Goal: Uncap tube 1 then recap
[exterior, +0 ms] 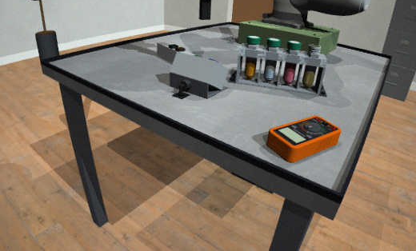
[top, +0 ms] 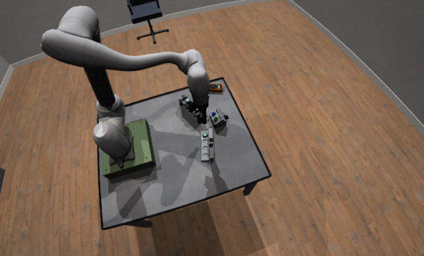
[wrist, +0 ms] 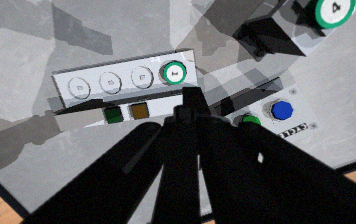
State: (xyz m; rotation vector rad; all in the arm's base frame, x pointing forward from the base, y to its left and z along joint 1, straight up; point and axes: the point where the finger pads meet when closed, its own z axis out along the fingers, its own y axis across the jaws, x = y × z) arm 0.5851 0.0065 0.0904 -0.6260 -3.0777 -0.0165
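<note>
Right now my hand is 9 cm short of the blue key, 11 cm to the right of it and 11 cm above it. From my hand the other things lie so: grey key housing (11 cm ahead, 8 cm to the left, 13 cm below); then table edge (30 cm ahead, 4 cm to the left, 17 cm below); then green key (9 cm ahead, 6 cm to the left, 11 cm below).
</note>
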